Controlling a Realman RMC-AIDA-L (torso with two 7-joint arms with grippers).
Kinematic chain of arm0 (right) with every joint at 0, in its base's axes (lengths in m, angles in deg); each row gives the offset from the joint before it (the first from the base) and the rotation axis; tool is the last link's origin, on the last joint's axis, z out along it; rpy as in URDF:
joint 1: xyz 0 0 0.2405 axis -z
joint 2: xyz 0 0 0 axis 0.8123 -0.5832 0
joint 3: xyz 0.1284 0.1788 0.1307 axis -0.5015 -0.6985 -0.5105
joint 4: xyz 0 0 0 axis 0.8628 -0.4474 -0.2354
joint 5: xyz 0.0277 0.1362 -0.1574 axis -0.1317 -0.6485 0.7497
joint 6: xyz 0 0 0 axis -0.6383 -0.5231 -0.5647
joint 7: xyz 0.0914 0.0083 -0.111 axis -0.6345 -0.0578 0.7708
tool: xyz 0 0 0 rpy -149.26 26.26 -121.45
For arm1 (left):
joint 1: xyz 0 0 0.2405 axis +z
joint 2: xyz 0 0 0 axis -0.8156 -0.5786 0
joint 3: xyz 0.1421 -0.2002 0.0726 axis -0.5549 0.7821 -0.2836
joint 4: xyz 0 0 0 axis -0.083 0.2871 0.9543
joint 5: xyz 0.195 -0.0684 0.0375 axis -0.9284 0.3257 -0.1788
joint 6: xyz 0 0 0 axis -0.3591 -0.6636 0.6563
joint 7: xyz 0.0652 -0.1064 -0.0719 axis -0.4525 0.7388 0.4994
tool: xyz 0 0 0 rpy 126.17 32.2 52.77
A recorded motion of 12 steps. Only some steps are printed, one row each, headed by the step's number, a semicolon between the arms.
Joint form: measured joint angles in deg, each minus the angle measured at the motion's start. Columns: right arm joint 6, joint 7, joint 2, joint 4, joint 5, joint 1, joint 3; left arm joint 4, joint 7, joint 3, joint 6, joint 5, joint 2, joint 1.
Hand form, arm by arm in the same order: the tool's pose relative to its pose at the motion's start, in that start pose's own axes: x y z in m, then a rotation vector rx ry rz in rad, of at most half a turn. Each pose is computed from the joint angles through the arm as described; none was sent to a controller.
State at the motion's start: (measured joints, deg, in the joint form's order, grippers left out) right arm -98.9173 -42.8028 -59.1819 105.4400 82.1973 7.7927 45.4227; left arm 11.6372 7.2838 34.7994 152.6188 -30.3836 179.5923 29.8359
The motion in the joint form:
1: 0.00 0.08 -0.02 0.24 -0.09 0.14 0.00; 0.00 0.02 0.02 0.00 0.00 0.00 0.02
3: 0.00 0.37 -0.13 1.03 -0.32 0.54 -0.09; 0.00 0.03 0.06 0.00 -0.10 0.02 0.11
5: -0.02 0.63 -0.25 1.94 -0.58 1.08 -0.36; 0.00 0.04 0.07 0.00 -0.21 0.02 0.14
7: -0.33 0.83 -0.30 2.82 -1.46 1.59 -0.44; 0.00 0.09 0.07 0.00 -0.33 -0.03 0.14
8: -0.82 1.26 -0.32 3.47 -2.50 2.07 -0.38; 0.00 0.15 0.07 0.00 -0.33 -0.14 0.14
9: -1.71 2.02 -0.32 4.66 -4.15 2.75 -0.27; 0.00 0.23 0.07 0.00 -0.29 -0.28 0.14
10: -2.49 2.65 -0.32 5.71 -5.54 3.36 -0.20; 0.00 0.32 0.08 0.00 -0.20 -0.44 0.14
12: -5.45 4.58 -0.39 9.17 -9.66 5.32 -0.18; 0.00 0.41 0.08 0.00 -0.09 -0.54 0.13
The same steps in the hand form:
1: 0.0003 -0.0009 -0.0005 0.0026 -0.0022 0.0006; -0.0001 0.0000 -0.0001 0.0005 0.0002 -0.0006
3: 0.0008 -0.0033 -0.0020 0.0107 -0.0099 0.0018; -0.0008 0.0002 -0.0005 0.0016 -0.0012 -0.0024
5: 0.0021 -0.0064 -0.0039 0.0199 -0.0193 0.0080; -0.0012 0.0002 -0.0007 0.0019 -0.0031 -0.0032
7: 0.0024 -0.0087 -0.0061 0.0220 -0.0332 0.0183; -0.0014 0.0001 -0.0010 0.0022 -0.0058 -0.0039
8: 0.0029 -0.0097 -0.0077 0.0179 -0.0449 0.0244; -0.0011 -0.0002 -0.0016 0.0032 -0.0070 -0.0039
9: 0.0026 -0.0116 -0.0111 0.0125 -0.0653 0.0298; -0.0007 -0.0006 -0.0024 0.0045 -0.0080 -0.0039
10: 0.0026 -0.0133 -0.0141 0.0082 -0.0831 0.0344; -0.0001 -0.0011 -0.0034 0.0062 -0.0082 -0.0037
12: 0.0030 -0.0178 -0.0245 -0.0100 -0.1374 0.0455; 0.0005 -0.0014 -0.0039 0.0071 -0.0074 -0.0039

